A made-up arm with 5 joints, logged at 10 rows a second.
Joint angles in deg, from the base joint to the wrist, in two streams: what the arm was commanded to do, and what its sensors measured. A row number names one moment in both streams.
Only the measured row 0 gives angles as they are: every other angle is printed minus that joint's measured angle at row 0.
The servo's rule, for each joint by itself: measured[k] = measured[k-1] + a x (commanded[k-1-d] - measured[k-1]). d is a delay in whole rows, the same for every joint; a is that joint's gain. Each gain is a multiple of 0.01, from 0.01 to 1. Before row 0 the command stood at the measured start. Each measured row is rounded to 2 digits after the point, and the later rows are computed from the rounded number. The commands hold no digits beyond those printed.
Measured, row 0:
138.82 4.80 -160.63 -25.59 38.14
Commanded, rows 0 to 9:
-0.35 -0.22 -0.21 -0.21 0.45
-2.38 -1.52 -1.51 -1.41 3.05
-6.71 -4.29 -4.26 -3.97 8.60
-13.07 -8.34 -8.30 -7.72 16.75
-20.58 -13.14 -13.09 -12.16 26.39
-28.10 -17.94 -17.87 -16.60 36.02
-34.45 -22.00 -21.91 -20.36 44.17
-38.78 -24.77 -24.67 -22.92 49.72
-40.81 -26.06 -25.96 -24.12 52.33
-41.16 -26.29 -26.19 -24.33 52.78
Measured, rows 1 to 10:
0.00 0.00 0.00 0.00 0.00
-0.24 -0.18 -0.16 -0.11 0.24
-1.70 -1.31 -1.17 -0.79 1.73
-5.11 -3.81 -3.49 -2.44 5.37
-10.52 -7.62 -7.10 -5.19 11.40
-17.36 -12.26 -11.59 -8.81 19.34
-24.66 -17.03 -16.30 -12.86 28.18
-31.32 -21.20 -20.51 -16.76 36.65
-36.39 -24.20 -23.63 -19.96 43.58
-39.40 -25.76 -25.38 -22.12 48.22
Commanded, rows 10 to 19:
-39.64 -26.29 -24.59 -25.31 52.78
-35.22 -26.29 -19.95 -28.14 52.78
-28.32 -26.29 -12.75 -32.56 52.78
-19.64 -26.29 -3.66 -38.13 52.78
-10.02 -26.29 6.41 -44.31 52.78
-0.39 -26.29 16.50 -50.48 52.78
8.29 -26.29 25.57 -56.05 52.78
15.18 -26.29 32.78 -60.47 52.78
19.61 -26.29 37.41 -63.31 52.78
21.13 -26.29 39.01 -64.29 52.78
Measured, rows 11 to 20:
-40.60 -26.21 -25.99 -23.27 50.64
-39.95 -26.28 -24.94 -24.33 51.77
-36.73 -26.29 -21.20 -26.31 52.31
-31.01 -26.29 -14.86 -29.56 52.56
-23.28 -26.29 -6.46 -34.02 52.68
-14.26 -26.29 3.19 -39.37 52.73
-4.83 -26.29 13.17 -45.15 52.76
4.09 -26.29 22.47 -50.82 52.77
11.63 -26.29 30.20 -55.84 52.78
17.06 -26.29 35.61 -59.72 52.78

